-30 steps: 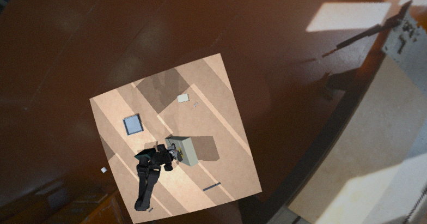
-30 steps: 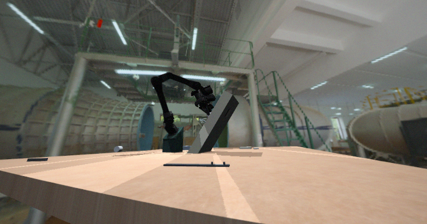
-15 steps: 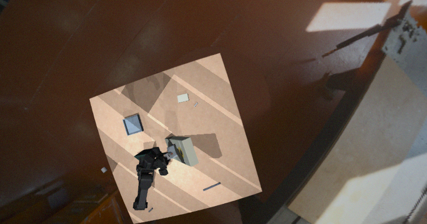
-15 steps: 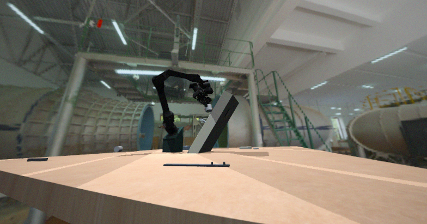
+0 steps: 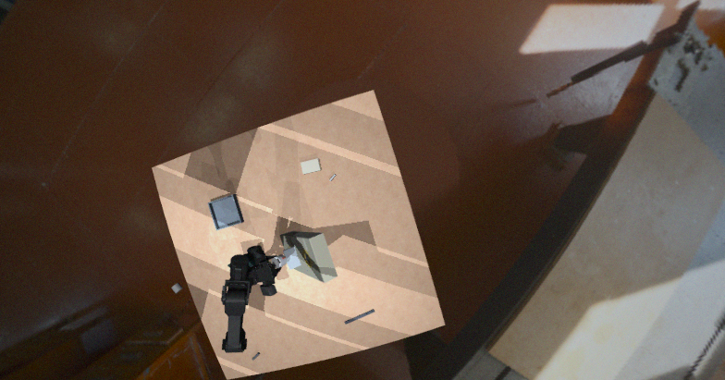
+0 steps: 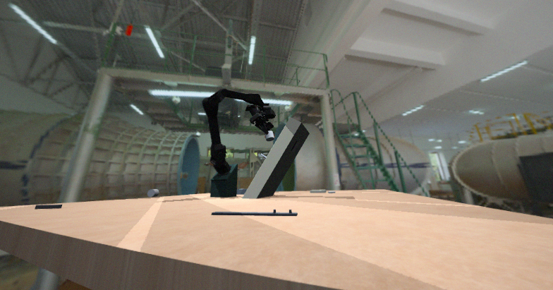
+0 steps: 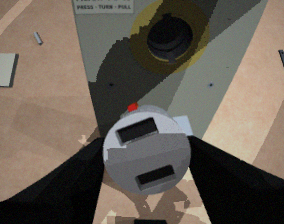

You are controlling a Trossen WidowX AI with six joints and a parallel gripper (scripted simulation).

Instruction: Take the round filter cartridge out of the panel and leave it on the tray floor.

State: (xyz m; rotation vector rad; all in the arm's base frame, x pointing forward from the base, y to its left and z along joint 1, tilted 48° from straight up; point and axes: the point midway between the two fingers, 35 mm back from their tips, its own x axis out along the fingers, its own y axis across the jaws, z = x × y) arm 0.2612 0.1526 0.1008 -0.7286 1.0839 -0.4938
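Now: the grey tray 32 cm behind my gripper tip, 30 cm below it and 26 cm to the left of it. The rest, counted from my gripper tip: grey bracket (15 cm below, 3 cm to the right, 1 cm ahead); then grey service panel (13 cm below, 6 cm ahead, 3 cm to the right); then round grey filter cartridge (right at my gripper tip).
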